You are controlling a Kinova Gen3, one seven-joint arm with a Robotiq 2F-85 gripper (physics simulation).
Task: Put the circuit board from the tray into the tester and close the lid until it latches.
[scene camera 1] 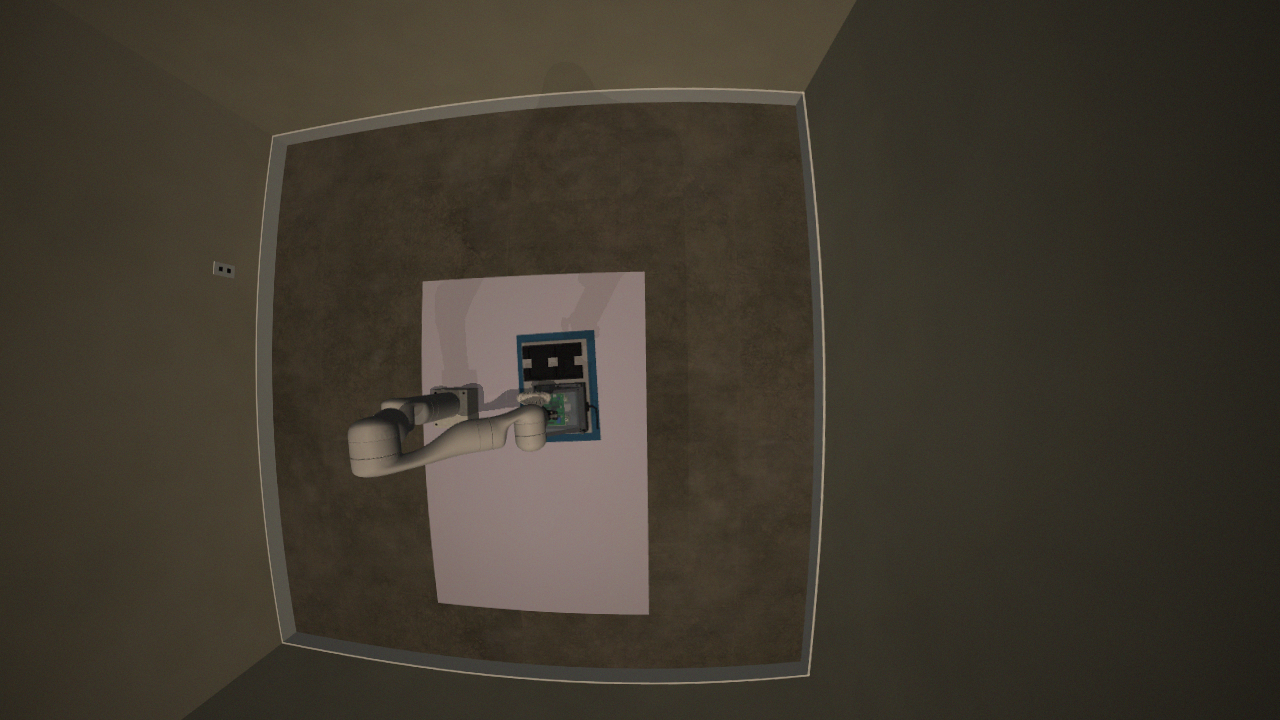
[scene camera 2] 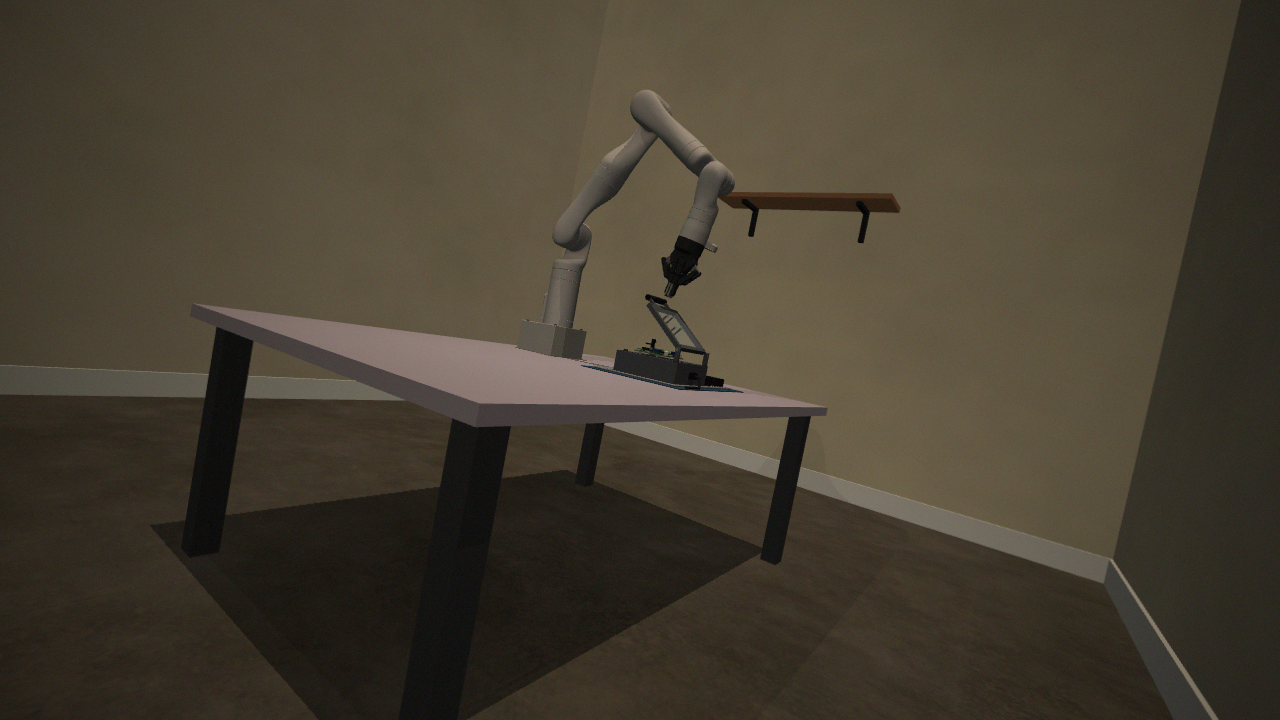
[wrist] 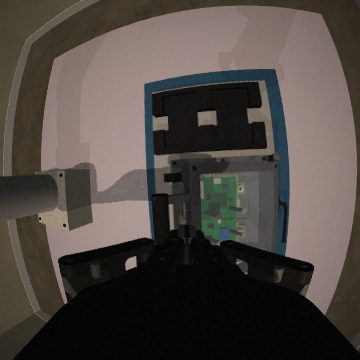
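Where they show: gripper, fingertip midpoint: [scene camera 2: 667, 297] [wrist: 185, 234]; arm's base at its link origin: [scene camera 1: 449, 404] [scene camera 2: 557, 326] [wrist: 47, 192].
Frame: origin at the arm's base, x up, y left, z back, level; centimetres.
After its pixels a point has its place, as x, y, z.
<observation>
My gripper [scene camera 2: 669, 293] @[13.5, -4.5, -38.1] [wrist: 185, 234] @[13.5, -4.5, -38.1] is shut and empty. Its fingertips are just above the upper free edge of the tester's lid [scene camera 2: 677, 327] @[5.8, -6.3, -43.6] [wrist: 193, 200] @[10.4, -1.9, -38.5]; whether they touch it is unclear. The lid is tilted partly open, hinged at the far right in the scene camera 2 view, with a black handle [wrist: 160, 215] @[12.9, -2.8, -35.8] at its free edge. The green circuit board [scene camera 1: 559, 409] [wrist: 212, 200] lies in the tester [scene camera 2: 640, 364] @[-5.3, -14.4, -39.2], seen through the lid in the wrist view; its exact seating cannot be told. The black tray [scene camera 1: 538, 361] @[-7.1, 12.2, -33.9] [wrist: 230, 120] @[-7.1, 10.1, -43.7] beside the tester shows no board.
A blue-bordered mat [scene camera 1: 556, 334] @[-8.7, 21.6, -41.4] [wrist: 282, 125] @[-8.7, 8.6, -54.4] lies under the tray and tester on the pale table [scene camera 1: 546, 537] @[-8.9, -56.2, -27.3] [scene camera 2: 402, 367] @[-8.9, -86.2, -41.7]. The robot's base block [scene camera 2: 547, 339] @[-4.3, -9.2, -4.4] [wrist: 67, 197] @[-0.6, -1.6, -7.3] stands beside the mat. A wooden shelf [scene camera 2: 814, 201] is on the wall behind the arm.
</observation>
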